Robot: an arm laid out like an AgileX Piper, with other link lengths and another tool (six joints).
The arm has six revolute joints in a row. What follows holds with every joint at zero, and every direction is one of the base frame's.
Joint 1 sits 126.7 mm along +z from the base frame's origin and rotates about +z.
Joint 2 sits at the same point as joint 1 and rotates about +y.
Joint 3 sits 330.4 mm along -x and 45.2 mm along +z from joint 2 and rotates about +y.
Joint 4 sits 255.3 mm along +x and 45.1 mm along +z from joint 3 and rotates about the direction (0.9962, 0, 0.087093).
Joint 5 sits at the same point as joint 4 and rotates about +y.
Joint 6 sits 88.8 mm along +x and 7.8 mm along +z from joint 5 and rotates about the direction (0.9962, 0, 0.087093).
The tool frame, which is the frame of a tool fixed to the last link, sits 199.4 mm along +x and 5.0 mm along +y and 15.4 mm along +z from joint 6; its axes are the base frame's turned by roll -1.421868, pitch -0.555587 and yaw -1.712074 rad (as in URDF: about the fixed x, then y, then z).
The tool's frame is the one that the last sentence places.
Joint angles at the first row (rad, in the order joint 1, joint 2, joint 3, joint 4, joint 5, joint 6):
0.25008, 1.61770, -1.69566, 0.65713, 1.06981, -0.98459
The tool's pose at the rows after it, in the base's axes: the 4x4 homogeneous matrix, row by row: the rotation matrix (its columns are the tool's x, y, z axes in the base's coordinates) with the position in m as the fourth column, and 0 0 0 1 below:
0.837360, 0.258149, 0.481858, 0.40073; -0.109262, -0.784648, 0.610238, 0.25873; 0.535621, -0.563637, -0.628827, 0.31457; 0, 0, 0, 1
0.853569, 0.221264, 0.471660, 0.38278; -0.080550, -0.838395, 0.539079, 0.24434; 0.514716, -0.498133, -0.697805, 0.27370; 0, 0, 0, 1
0.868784, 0.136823, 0.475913, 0.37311; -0.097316, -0.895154, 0.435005, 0.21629; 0.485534, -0.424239, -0.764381, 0.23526; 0, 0, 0, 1
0.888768, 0.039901, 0.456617, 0.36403; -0.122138, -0.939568, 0.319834, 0.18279; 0.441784, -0.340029, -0.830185, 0.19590; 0, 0, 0, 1
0.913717, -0.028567, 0.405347, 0.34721; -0.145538, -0.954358, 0.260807, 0.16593; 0.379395, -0.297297, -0.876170, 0.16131; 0, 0, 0, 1
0.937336, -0.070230, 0.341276, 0.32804; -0.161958, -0.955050, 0.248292, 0.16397; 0.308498, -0.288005, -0.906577, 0.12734; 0, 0, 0, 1
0.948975, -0.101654, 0.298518, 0.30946; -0.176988, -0.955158, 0.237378, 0.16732; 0.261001, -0.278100, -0.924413, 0.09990; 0, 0, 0, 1
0.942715, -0.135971, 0.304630, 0.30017; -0.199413, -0.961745, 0.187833, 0.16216; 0.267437, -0.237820, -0.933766, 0.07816; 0, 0, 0, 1
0.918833, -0.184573, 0.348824, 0.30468; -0.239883, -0.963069, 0.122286, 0.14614; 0.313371, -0.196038, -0.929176, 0.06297; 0, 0, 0, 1
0.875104, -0.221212, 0.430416, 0.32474; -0.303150, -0.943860, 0.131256, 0.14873; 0.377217, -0.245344, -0.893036, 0.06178; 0, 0, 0, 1
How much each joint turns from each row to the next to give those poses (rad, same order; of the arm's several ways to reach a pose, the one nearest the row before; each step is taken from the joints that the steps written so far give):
0.02204, -0.05913, 0.11147, -0.07193, -0.01213, 0.01081
0.03704, -0.04724, 0.13734, -0.09965, -0.05389, 0.03620
0.01670, -0.03322, 0.11303, -0.12813, -0.04584, 0.09668
0.00002, -0.00907, 0.09242, -0.12523, -0.01881, 0.10418
-0.00001, 0.00208, 0.08682, -0.04535, -0.01258, 0.05946
0.00442, 0.01664, 0.08889, 0.01649, -0.03319, 0.01475
0.02904, 0.01050, 0.08363, 0.00382, -0.05083, 0.03818
0.04617, 0.00079, 0.07741, -0.07280, -0.07563, 0.10873
0.02052, -0.00001, 0.06546, -0.11669, -0.08723, 0.14052
0.00166, 0.00184, 0.04192, -0.04099, -0.13212, 0.08784

